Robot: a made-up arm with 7 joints. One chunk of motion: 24 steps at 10 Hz.
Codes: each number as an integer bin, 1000 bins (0 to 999) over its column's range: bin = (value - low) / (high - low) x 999, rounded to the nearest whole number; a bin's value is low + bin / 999 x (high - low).
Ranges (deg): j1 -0.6..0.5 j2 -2.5..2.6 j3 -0.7..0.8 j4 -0.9..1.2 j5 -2.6..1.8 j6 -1..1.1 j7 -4.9..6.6
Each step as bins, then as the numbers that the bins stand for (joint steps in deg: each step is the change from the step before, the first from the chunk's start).
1 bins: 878 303 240 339 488 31 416
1 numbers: 0.367 -0.953 -0.340 -0.187 -0.451 -0.935 -0.111
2 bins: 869 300 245 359 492 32 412
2 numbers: 0.357 -0.968 -0.332 -0.145 -0.433 -0.933 -0.157
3 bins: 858 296 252 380 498 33 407
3 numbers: 0.345 -0.989 -0.322 -0.101 -0.407 -0.931 -0.215
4 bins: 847 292 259 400 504 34 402
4 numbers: 0.333 -1.009 -0.311 -0.059 -0.380 -0.929 -0.272
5 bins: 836 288 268 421 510 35 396
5 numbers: 0.321 -1.030 -0.298 -0.015 -0.354 -0.926 -0.341
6 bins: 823 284 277 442 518 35 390
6 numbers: 0.306 -1.050 -0.284 0.029 -0.319 -0.926 -0.411
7 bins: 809 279 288 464 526 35 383
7 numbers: 0.291 -1.076 -0.268 0.075 -0.283 -0.926 -0.491
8 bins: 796 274 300 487 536 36 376
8 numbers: 0.276 -1.101 -0.250 0.124 -0.239 -0.924 -0.572
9 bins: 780 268 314 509 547 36 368
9 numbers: 0.259 -1.132 -0.229 0.170 -0.191 -0.924 -0.664
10 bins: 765 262 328 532 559 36 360
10 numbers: 0.242 -1.162 -0.208 0.218 -0.138 -0.924 -0.756
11 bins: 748 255 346 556 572 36 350
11 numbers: 0.224 -1.198 -0.180 0.269 -0.081 -0.924 -0.871
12 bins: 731 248 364 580 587 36 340
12 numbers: 0.205 -1.234 -0.153 0.319 -0.015 -0.924 -0.986
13 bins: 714 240 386 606 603 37 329
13 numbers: 0.186 -1.275 -0.120 0.374 0.056 -0.922 -1.113
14 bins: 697 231 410 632 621 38 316
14 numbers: 0.167 -1.321 -0.084 0.429 0.135 -0.920 -1.262
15 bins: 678 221 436 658 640 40 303
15 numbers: 0.147 -1.372 -0.045 0.483 0.219 -0.916 -1.412
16 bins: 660 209 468 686 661 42 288
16 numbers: 0.127 -1.433 0.003 0.542 0.311 -0.912 -1.585
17 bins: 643 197 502 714 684 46 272
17 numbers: 0.108 -1.494 0.054 0.601 0.413 -0.903 -1.769
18 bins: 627 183 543 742 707 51 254
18 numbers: 0.090 -1.566 0.115 0.660 0.514 -0.893 -1.976
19 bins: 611 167 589 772 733 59 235
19 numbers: 0.073 -1.647 0.184 0.723 0.628 -0.876 -2.195
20 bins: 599 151 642 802 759 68 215
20 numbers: 0.060 -1.729 0.264 0.786 0.743 -0.857 -2.425
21 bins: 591 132 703 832 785 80 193
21 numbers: 0.051 -1.826 0.356 0.849 0.857 -0.832 -2.678
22 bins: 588 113 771 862 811 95 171
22 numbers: 0.047 -1.923 0.458 0.912 0.972 -0.800 -2.932
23 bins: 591 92 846 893 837 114 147
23 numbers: 0.051 -2.030 0.570 0.977 1.086 -0.760 -3.208
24 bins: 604 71 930 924 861 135 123
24 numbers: 0.065 -2.138 0.696 1.042 1.192 -0.716 -3.484
